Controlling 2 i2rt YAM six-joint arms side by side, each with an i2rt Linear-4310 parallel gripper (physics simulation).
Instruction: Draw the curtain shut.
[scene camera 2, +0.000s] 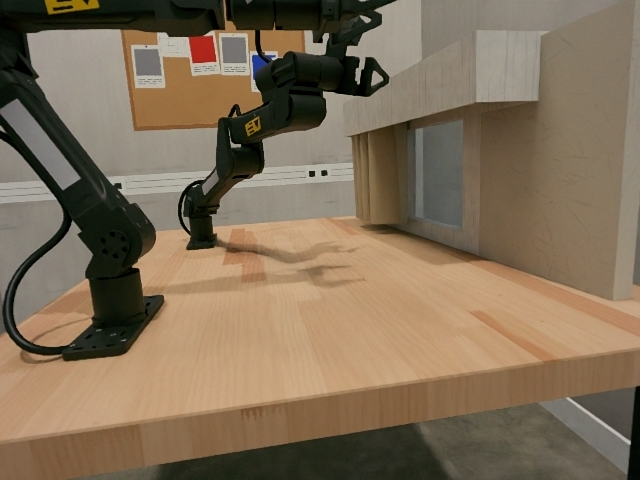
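The tan curtain (383, 178) hangs in bunched folds at the far end of the window, below the pale box-like valance (413, 91). The window pane (439, 173) nearer the camera is uncovered. My left gripper (383, 49) is open and empty, raised in front of the valance and well above the table. My right gripper (383, 4) is open, higher up at the top edge of the picture, which cuts off part of it. Neither gripper touches the curtain. The curtain's far side is hidden.
A beige wall panel (558, 170) stands upright at the right, beside the window. The wooden table (330, 341) reaches under both arm bases. A cork board (186, 111) with pinned cards hangs on the back wall, behind the arms.
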